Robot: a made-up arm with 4 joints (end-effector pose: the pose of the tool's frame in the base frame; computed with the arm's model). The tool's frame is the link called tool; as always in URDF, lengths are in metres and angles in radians. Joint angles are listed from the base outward.
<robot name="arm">
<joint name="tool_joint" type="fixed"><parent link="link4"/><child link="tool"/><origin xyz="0.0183 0.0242 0.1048" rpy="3.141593 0 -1.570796"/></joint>
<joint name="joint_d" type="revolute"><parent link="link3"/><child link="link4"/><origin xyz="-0.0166 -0.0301 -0.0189" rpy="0 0 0"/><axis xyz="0 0 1"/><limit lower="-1.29" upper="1.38"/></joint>
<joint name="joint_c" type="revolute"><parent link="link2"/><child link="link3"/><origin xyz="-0.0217 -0.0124 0.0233" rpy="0 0 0"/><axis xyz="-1 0 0"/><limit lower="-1.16" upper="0.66"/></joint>
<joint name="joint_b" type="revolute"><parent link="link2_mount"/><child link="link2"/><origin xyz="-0.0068 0.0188 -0.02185" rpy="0 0 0"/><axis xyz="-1 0 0"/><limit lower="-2.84" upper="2.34"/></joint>
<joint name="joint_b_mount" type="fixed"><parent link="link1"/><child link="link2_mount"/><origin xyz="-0.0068 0.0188 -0.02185" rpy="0 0 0"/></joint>
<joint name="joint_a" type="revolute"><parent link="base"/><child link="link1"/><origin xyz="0.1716 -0.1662 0.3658" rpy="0 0 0"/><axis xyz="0 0 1"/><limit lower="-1.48" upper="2"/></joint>
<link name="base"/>
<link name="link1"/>
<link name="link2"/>
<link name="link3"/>
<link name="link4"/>
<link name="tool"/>
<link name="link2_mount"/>
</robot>
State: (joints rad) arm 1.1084 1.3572 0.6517 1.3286
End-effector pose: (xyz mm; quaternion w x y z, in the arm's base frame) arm 16.1 -168.1 308.6 0.6587 0.4870 0.2252 0.5275
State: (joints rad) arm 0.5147 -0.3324 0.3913 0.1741
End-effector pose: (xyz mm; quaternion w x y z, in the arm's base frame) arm 128.5 -167.3 426.0 0.0170 0.9039 -0.4267 0.0240
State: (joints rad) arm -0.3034 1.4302 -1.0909 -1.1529
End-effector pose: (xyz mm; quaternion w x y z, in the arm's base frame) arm 166.0 -109.3 431.0 0.0596 0.0564 -0.9840 0.1580
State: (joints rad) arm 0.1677 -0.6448 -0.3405 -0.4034
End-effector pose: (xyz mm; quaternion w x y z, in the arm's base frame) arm 157.4 -235.7 368.2 0.2267 -0.5454 0.6920 0.4151
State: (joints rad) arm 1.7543 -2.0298 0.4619 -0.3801
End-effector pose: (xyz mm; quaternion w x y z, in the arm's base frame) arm 239.0 -180.1 286.5 0.1964 0.7047 -0.0695 -0.6782
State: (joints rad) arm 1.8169 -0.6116 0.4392 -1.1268
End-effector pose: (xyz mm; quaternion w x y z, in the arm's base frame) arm 212.3 -178.9 412.5 0.0546 0.9012 -0.4247 -0.0666
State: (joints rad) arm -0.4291 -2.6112 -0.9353 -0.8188
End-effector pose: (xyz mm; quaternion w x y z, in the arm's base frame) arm 191.4 -70.7 227.4 0.5454 0.0323 -0.1985 0.8137
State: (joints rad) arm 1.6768 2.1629 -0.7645 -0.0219
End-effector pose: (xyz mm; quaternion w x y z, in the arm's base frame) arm 28.5 -214.7 340.3 0.0411 -0.7647 -0.0322 -0.6423
